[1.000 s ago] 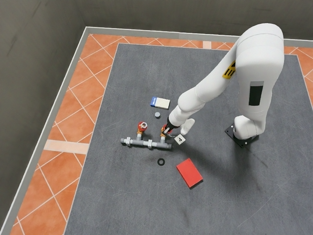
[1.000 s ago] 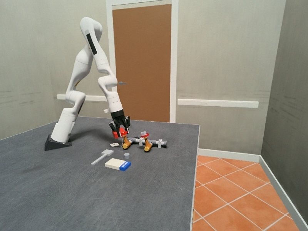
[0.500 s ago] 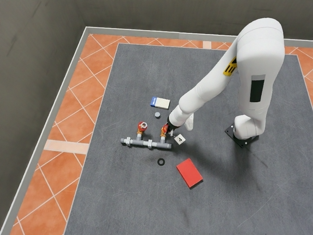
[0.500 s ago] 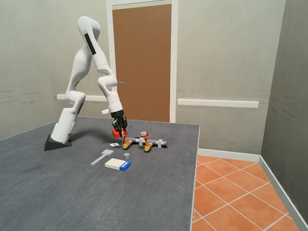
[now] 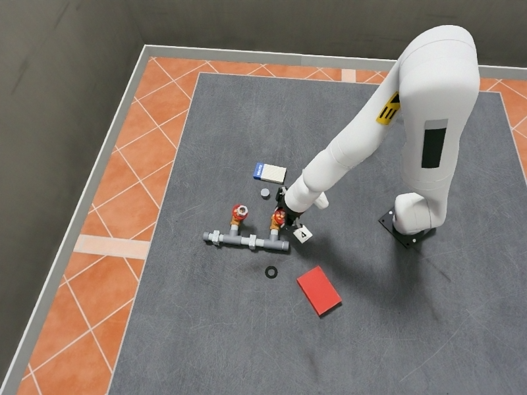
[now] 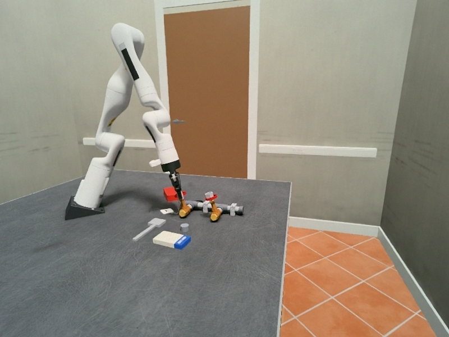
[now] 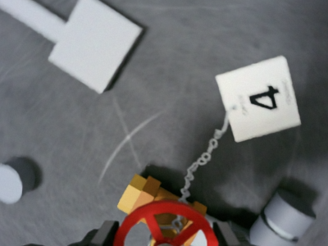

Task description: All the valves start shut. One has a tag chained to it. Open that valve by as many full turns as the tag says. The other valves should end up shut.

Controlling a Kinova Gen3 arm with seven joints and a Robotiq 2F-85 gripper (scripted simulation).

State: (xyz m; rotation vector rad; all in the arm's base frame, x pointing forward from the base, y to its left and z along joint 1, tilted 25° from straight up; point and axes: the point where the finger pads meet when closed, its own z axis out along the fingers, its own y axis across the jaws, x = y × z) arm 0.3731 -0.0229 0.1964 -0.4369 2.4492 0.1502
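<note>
The white tag is 90 mm below my hand, 70 mm behind it and 20 mm to the left of it. From my hand the other things lie so: grey paddle: 130 mm to the right, 90 mm below, 60 mm behind; blue box: 210 mm to the right, 80 mm below, 50 mm ahead; red block: 200 mm to the left, 120 mm behind, 80 mm below.
</note>
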